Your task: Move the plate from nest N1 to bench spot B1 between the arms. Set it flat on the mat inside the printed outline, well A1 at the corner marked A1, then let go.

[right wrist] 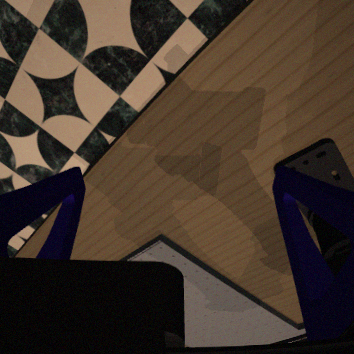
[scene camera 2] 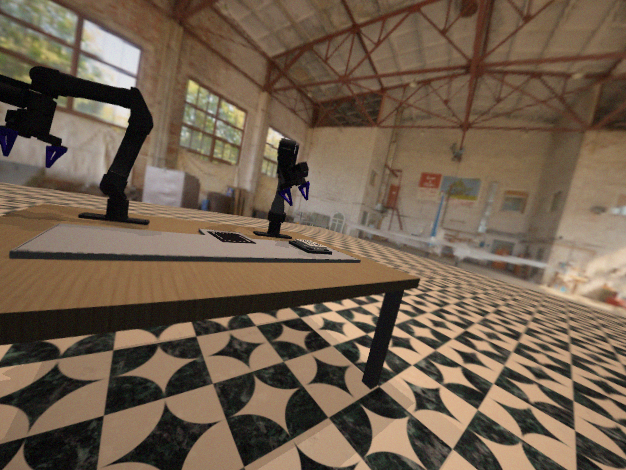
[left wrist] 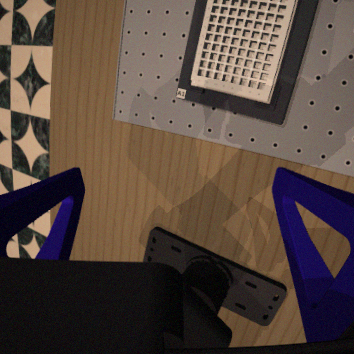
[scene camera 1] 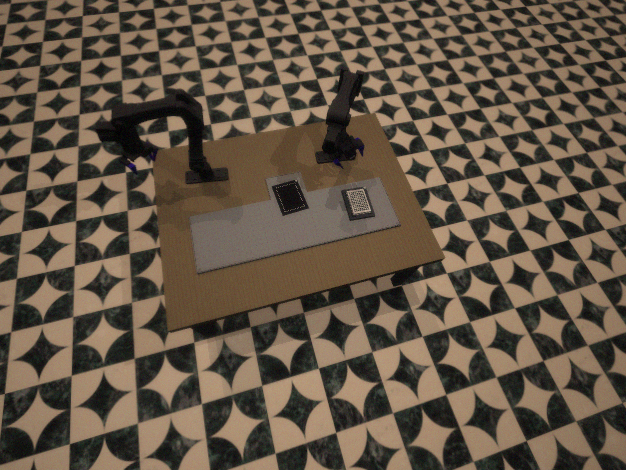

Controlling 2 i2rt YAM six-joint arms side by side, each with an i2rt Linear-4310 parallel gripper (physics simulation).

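Places are measured from the left arm's base along level axes (x ahead, y left, z up), in metres.
Where they show: left gripper, fingertip midpoint: (scene camera 2: 299,202) (left wrist: 177,177) (scene camera 1: 352,162); right gripper, fingertip midpoint: (right wrist: 178,176) (scene camera 2: 27,162) (scene camera 1: 145,167); left arm's base, link origin: (scene camera 2: 272,236) (left wrist: 209,273); right arm's base, link origin: (scene camera 2: 116,220) (scene camera 1: 207,176).
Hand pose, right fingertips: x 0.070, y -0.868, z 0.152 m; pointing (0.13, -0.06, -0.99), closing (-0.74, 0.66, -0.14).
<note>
Each offset is from my right fingertips to the centre of the thing. "spot": to the spot under its first point. Level surfaces: height alone.
The white well plate {0.120 m down, 0.231 m ahead, 0.913 m left} (scene camera 1: 358,201) (scene camera 2: 309,243) (left wrist: 242,45) sits flat in the dark nest {spot: 0.127 m down, 0.184 m ahead, 0.854 m left} (left wrist: 287,92) at the right end of the grey board. A label A1 {spot: 0.127 m down, 0.154 m ahead, 0.963 m left} (left wrist: 181,93) is on the nest's corner in the left wrist view. The black mat {0.137 m down} (scene camera 1: 289,197) (scene camera 2: 230,236) with a printed pale outline lies between the arms, with nothing on it. My left gripper (scene camera 1: 349,157) (scene camera 2: 298,200) (left wrist: 177,177) is open and empty, raised above the table near its own base, behind the plate. My right gripper (scene camera 1: 143,165) (scene camera 2: 27,160) (right wrist: 178,176) is open and empty, high at the table's left edge.
The grey perforated board {0.138 m down} (scene camera 1: 237,237) (scene camera 2: 126,245) lies on the wooden table {0.152 m down} (scene camera 1: 252,283) (scene camera 2: 202,283). The left arm's base plate (left wrist: 260,295) shows beneath the left gripper. The right arm's base (scene camera 1: 217,175) (scene camera 2: 113,218) stands behind the board's left part.
</note>
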